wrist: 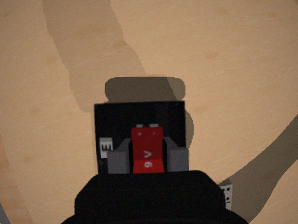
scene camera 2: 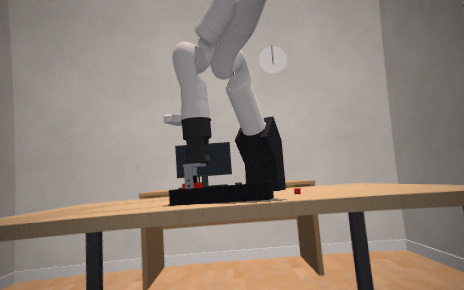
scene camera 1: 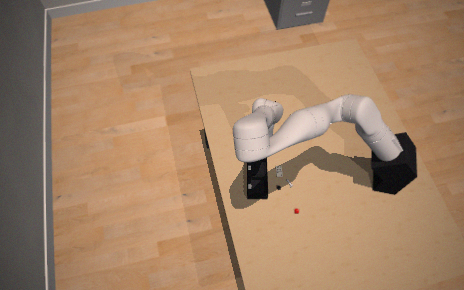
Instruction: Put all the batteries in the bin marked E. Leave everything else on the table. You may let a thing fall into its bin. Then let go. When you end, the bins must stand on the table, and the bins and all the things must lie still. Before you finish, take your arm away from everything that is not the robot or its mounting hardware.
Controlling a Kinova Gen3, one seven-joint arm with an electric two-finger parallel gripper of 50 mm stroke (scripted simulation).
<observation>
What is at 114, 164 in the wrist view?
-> My gripper.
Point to a red block battery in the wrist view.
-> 147, 141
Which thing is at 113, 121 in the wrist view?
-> A bin.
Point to a bin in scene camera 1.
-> At 257, 177
</observation>
